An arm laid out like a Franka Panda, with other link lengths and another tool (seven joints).
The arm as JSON. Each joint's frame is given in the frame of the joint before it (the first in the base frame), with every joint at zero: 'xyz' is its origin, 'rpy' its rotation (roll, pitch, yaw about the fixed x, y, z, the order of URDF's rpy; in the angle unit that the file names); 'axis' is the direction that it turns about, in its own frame. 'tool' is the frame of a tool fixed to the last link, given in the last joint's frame.
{
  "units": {
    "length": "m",
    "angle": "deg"
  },
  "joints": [
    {
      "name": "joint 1",
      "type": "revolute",
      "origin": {
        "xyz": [
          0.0,
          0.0,
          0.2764
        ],
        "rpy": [
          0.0,
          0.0,
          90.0
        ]
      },
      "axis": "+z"
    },
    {
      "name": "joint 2",
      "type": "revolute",
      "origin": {
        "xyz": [
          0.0,
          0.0,
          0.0
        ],
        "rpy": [
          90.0,
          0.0,
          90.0
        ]
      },
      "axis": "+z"
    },
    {
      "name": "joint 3",
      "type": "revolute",
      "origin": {
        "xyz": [
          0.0,
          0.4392,
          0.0
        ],
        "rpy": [
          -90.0,
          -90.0,
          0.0
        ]
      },
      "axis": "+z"
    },
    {
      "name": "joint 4",
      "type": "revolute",
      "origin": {
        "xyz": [
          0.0,
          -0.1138,
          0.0
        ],
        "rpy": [
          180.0,
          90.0,
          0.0
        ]
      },
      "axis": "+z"
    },
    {
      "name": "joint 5",
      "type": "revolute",
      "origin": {
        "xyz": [
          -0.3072,
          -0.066,
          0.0
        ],
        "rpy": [
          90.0,
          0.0,
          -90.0
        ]
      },
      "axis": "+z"
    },
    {
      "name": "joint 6",
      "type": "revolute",
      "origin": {
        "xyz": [
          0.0,
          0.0,
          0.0
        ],
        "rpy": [
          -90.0,
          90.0,
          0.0
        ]
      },
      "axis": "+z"
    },
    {
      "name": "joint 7",
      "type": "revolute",
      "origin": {
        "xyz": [
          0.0,
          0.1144,
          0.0
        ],
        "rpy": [
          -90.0,
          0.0,
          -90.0
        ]
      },
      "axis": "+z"
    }
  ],
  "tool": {
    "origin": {
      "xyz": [
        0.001,
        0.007,
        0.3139
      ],
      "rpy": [
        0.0,
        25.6,
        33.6
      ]
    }
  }
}
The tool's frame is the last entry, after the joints.
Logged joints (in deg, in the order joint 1, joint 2, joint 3, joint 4, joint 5, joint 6, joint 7), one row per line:
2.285 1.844 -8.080 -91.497 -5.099 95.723 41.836
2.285 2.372 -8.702 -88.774 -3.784 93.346 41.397
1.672 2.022 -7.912 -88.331 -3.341 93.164 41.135
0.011 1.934 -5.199 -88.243 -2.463 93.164 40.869
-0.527 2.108 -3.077 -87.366 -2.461 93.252 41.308
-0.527 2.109 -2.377 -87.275 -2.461 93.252 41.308
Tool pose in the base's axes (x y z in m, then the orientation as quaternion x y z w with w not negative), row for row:
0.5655 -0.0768 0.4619 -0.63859 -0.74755 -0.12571 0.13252
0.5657 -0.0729 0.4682 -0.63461 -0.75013 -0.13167 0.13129
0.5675 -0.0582 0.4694 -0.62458 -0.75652 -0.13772 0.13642
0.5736 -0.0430 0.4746 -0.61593 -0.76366 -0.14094 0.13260
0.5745 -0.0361 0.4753 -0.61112 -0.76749 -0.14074 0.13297
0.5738 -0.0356 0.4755 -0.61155 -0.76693 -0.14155 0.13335
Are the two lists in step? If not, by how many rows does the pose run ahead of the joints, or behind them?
The pose runs 1 row ahead of the joints: the pose in row i belongs to the joints in row i + 1.
